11 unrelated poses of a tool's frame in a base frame.
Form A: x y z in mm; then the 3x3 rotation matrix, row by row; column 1 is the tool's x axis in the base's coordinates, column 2 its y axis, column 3 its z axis. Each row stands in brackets.
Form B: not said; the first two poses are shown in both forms.
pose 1, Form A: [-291.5 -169.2 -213.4], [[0.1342 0.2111 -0.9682], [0.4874 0.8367 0.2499], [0.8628 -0.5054 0.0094]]
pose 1, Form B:
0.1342 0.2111 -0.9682 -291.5
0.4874 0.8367 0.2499 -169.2
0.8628 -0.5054 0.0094 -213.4
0 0 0 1

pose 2, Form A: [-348.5 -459.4 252.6], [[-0.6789 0.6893 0.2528], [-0.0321 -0.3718 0.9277], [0.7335 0.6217 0.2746]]
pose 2, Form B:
-0.6789 0.6893 0.2528 -348.5
-0.0321 -0.3718 0.9277 -459.4
0.7335 0.6217 0.2746 252.6
0 0 0 1

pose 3, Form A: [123.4 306.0 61.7], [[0.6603 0.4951 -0.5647], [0.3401 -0.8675 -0.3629], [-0.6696 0.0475 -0.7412]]
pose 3, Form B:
0.6603 0.4951 -0.5647 123.4
0.3401 -0.8675 -0.3629 306.0
-0.6696 0.0475 -0.7412 61.7
0 0 0 1

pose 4, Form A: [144.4 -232.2 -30.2], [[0.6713 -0.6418 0.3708], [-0.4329 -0.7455 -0.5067], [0.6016 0.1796 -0.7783]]
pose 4, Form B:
0.6713 -0.6418 0.3708 144.4
-0.4329 -0.7455 -0.5067 -232.2
0.6016 0.1796 -0.7783 -30.2
0 0 0 1

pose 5, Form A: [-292.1 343.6 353.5], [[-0.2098 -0.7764 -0.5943], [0.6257 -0.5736 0.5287], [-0.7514 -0.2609 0.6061]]
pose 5, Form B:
-0.2098 -0.7764 -0.5943 -292.1
0.6257 -0.5736 0.5287 343.6
-0.7514 -0.2609 0.6061 353.5
0 0 0 1

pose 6, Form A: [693.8 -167.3 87.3], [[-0.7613 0.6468 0.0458], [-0.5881 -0.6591 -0.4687], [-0.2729 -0.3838 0.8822]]
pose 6, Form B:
-0.7613 0.6468 0.0458 693.8
-0.5881 -0.6591 -0.4687 -167.3
-0.2729 -0.3838 0.8822 87.3
0 0 0 1

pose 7, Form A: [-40.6 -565.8 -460.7], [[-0.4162 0.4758 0.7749], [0.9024 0.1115 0.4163], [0.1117 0.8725 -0.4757]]
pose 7, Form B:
-0.4162 0.4758 0.7749 -40.6
0.9024 0.1115 0.4163 -565.8
0.1117 0.8725 -0.4757 -460.7
0 0 0 1

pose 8, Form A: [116.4 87.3 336.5], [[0.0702 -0.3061 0.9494], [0.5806 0.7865 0.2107], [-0.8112 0.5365 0.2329]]
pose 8, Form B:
0.0702 -0.3061 0.9494 116.4
0.5806 0.7865 0.2107 87.3
-0.8112 0.5365 0.2329 336.5
0 0 0 1

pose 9, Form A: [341.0 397.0 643.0], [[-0.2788 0.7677 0.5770], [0.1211 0.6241 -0.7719], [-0.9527 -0.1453 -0.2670]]
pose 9, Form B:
-0.2788 0.7677 0.5770 341.0
0.1211 0.6241 -0.7719 397.0
-0.9527 -0.1453 -0.2670 643.0
0 0 0 1

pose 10, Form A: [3.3 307.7 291.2], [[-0.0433 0.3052 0.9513], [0.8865 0.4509 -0.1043], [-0.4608 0.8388 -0.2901]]
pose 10, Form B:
-0.0433 0.3052 0.9513 3.3
0.8865 0.4509 -0.1043 307.7
-0.4608 0.8388 -0.2901 291.2
0 0 0 1

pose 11, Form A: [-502.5 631.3 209.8], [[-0.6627 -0.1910 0.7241], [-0.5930 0.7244 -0.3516], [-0.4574 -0.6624 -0.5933]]
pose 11, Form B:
-0.6627 -0.1910 0.7241 -502.5
-0.5930 0.7244 -0.3516 631.3
-0.4574 -0.6624 -0.5933 209.8
0 0 0 1

